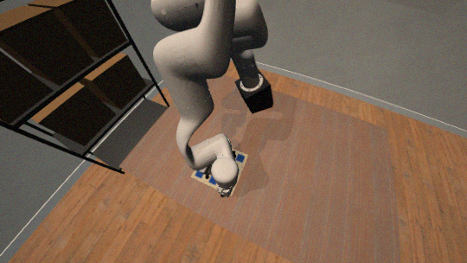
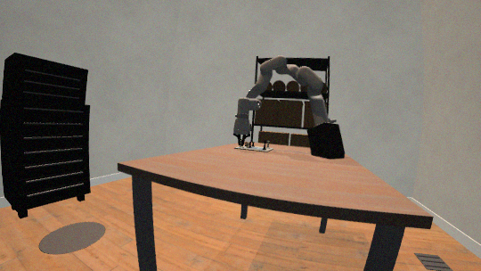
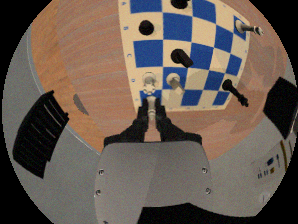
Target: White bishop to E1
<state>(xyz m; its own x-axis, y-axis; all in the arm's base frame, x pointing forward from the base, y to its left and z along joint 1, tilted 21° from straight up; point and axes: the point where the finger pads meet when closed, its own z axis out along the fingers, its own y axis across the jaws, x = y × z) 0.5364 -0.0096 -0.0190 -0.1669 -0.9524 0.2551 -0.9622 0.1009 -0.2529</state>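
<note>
The pale chess piece is 4 cm to the right of my hand and 2 cm below it. Round my hand: blue-and-cream chessboard 9 cm behind, 6 cm to the right, 4 cm below.
</note>
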